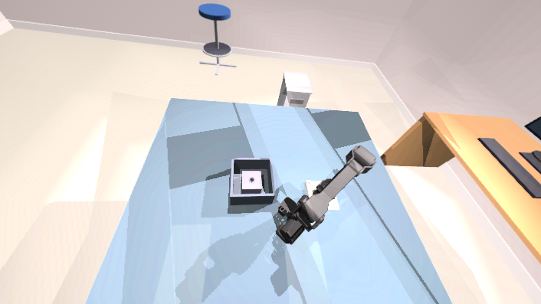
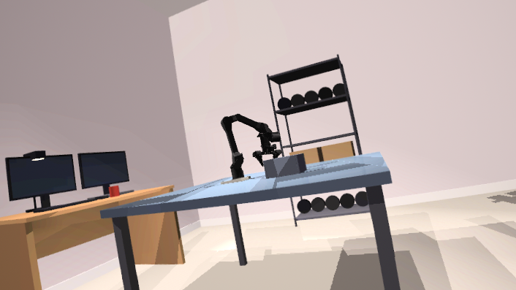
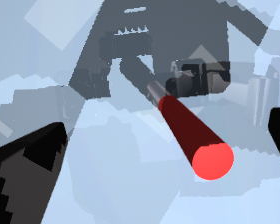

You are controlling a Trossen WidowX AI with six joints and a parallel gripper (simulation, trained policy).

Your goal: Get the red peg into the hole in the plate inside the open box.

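The red peg lies 1 cm behind my gripper tip and 1 cm below it. Also, from my gripper tip: grey box 14 cm ahead, 20 cm to the right, 3 cm below; plate 14 cm ahead, 20 cm to the right, 1 cm below.
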